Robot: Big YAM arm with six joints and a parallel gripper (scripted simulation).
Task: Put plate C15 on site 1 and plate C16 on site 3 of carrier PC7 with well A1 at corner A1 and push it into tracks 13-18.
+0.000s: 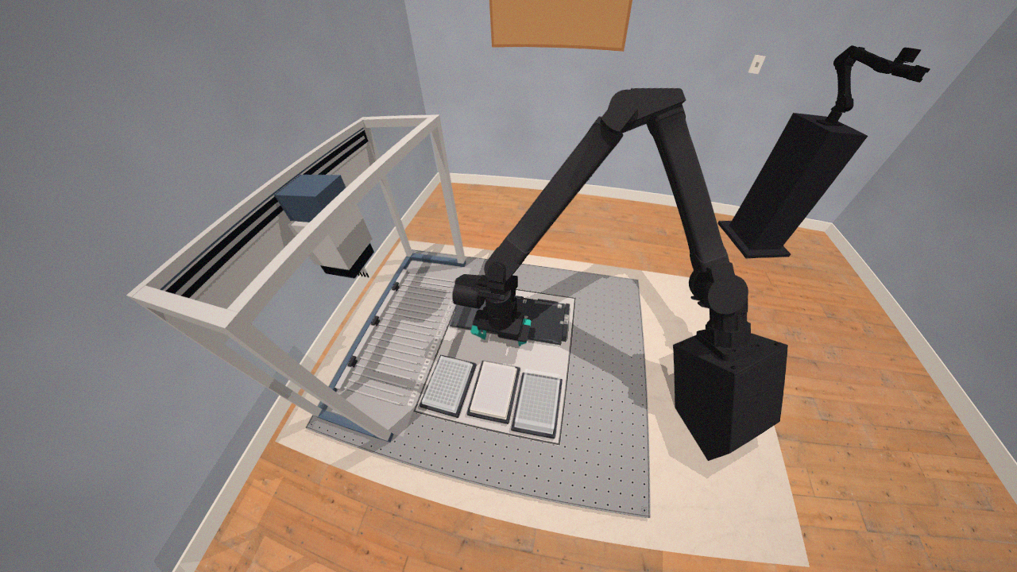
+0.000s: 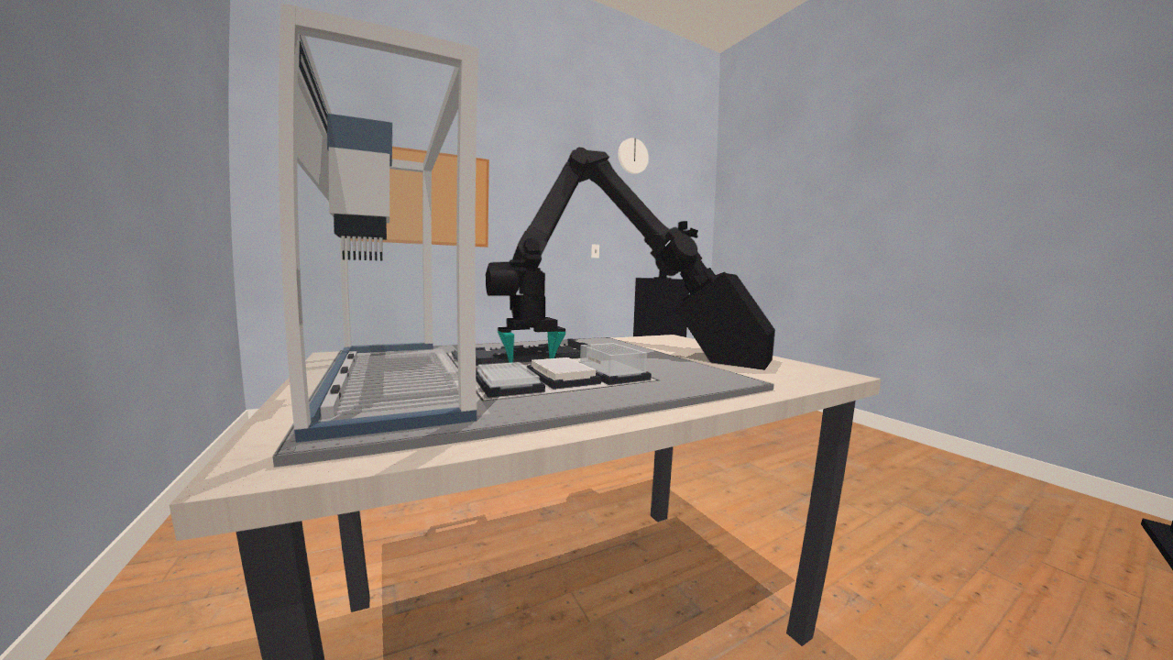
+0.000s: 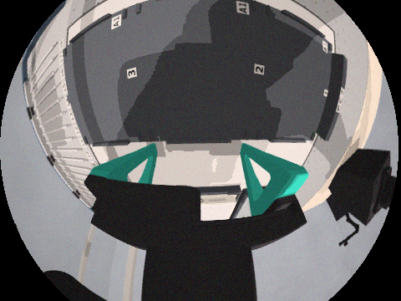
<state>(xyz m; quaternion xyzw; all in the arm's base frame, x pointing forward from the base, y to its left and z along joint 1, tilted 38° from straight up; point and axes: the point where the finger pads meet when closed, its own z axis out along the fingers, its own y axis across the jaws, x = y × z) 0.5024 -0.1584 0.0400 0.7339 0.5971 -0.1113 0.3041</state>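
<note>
The nest S2 is 14 cm to the left of my hand and 2 cm ahead of it. From my hand the other things lie so: dark plate carrier PC7: 8 cm to the right, 2 cm behind, 1 cm above; 96-well plate C15: 14 cm ahead, 12 cm to the left, 1 cm above; nest S3: 14 cm ahead, 12 cm to the left.
</note>
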